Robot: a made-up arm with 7 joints. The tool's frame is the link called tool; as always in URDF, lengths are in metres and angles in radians. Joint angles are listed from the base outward. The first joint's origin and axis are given. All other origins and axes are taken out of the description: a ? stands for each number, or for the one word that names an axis. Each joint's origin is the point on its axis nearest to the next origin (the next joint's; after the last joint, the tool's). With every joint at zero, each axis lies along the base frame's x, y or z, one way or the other. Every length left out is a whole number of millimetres.
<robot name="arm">
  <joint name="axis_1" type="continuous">
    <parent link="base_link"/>
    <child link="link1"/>
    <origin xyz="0 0 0.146"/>
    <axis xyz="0 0 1"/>
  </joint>
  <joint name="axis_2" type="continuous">
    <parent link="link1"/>
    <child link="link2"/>
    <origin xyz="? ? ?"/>
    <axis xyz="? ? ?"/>
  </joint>
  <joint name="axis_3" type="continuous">
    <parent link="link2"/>
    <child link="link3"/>
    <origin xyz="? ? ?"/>
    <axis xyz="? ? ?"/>
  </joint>
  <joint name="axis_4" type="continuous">
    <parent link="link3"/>
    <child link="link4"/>
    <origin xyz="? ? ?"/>
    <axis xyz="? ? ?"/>
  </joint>
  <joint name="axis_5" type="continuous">
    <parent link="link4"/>
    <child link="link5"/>
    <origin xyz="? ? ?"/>
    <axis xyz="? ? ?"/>
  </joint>
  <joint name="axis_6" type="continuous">
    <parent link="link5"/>
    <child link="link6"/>
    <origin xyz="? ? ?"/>
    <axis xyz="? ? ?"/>
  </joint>
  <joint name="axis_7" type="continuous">
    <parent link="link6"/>
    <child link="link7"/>
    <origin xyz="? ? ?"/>
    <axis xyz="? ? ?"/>
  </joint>
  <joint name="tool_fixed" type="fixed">
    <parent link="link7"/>
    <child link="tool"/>
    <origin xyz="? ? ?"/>
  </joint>
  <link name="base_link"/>
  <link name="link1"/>
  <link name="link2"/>
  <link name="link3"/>
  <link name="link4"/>
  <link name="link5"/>
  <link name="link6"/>
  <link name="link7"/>
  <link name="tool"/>
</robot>
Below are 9 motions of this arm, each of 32 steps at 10 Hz.
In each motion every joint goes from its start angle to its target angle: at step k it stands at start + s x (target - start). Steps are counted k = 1, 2, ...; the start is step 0. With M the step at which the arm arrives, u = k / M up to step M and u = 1 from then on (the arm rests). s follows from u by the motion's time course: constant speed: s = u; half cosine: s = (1 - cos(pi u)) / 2; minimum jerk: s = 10 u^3 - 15 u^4 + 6 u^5.
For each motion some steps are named. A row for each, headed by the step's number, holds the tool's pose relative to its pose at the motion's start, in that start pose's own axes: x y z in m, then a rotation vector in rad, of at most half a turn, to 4 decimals.
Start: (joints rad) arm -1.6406 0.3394 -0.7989 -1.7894 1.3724 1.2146 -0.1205
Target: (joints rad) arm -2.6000 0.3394 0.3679 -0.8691 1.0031 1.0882 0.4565
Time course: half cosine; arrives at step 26
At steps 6, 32:
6: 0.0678 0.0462 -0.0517 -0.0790 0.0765 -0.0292
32: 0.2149 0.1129 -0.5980 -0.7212 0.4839 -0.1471

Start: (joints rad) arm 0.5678 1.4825 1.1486 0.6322 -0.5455 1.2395 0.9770
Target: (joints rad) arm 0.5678 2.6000 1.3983 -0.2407 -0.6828 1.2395 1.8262
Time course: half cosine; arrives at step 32
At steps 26, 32:
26: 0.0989 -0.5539 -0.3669 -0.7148 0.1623 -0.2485
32: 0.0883 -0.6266 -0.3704 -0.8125 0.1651 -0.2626

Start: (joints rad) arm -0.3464 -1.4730 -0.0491 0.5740 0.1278 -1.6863 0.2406
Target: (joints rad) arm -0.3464 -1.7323 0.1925 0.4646 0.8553 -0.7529 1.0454
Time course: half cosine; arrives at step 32
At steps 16, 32:
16: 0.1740 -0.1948 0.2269 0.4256 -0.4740 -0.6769
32: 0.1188 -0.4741 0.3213 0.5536 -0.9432 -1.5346

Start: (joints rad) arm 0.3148 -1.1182 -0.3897 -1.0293 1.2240 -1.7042 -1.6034
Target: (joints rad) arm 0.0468 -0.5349 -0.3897 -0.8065 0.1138 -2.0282 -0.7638
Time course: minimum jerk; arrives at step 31
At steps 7, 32:
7: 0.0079 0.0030 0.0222 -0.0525 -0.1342 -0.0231
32: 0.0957 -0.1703 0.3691 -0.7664 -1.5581 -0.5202

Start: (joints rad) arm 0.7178 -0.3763 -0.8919 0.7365 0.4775 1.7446 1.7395
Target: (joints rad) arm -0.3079 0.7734 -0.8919 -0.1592 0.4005 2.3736 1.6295
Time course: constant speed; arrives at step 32
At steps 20, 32:
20: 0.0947 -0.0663 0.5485 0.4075 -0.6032 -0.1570
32: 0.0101 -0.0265 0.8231 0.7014 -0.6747 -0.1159

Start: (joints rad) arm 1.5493 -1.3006 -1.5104 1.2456 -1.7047 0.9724 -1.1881
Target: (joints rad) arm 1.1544 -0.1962 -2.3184 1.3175 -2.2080 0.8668 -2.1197
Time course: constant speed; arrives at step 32
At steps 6, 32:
6: -0.0471 -0.0150 0.0726 0.1631 0.3719 0.1785
32: 0.0204 -0.1570 0.3488 0.2023 2.3601 1.0302

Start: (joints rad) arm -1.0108 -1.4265 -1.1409 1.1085 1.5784 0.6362 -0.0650
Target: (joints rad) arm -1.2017 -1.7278 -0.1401 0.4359 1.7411 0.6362 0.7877
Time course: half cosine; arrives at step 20
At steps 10, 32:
10: -0.1834 -0.1035 0.0985 0.3001 -1.0878 -0.2022
32: -0.3642 -0.1751 -0.0487 0.5762 -2.1079 -0.6478

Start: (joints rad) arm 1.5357 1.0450 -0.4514 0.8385 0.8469 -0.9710 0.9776
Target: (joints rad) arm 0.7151 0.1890 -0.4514 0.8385 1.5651 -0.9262 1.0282
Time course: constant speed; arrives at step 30
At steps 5, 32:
5: 0.0325 -0.0310 0.0390 0.0855 0.0337 -0.0769
32: 0.1664 -0.1747 0.0252 0.2077 0.4858 -0.2623

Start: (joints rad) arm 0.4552 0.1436 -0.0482 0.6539 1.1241 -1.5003 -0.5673
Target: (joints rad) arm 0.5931 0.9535 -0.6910 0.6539 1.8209 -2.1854 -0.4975
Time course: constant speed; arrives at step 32
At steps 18, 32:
18: 0.2897 -0.2078 -0.1446 -0.4803 -0.3525 -0.7179
32: 0.4088 -0.5145 -0.0682 -0.7106 -0.5725 -1.4032

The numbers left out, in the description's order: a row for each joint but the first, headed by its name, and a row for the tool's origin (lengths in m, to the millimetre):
axis_2: xyz -0.126 -0.056 0, axis -1 0 0
axis_3: xyz 0 0.08 -0.406, axis 0 0 1
axis_4: xyz 0.085 -0.061 0, axis -1 0 0
axis_5: xyz 0 -0.379 0.189, axis 0 -1 0
axis_6: xyz -0.005 0 0.007, axis 1 0 0
axis_7: xyz 0 0.382 0.104, axis 0 -1 0
tool: xyz 0.09 0 -0.018

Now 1 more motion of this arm.
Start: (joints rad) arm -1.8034 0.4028 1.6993 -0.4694 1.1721 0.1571 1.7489
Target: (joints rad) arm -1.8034 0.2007 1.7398 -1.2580 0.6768 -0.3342 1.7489
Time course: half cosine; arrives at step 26
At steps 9, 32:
9: -0.0605 -0.0422 -0.0179 -0.1690 0.0774 0.0359
32: -0.2489 -0.1311 -0.0130 -0.4703 0.4047 -0.0459

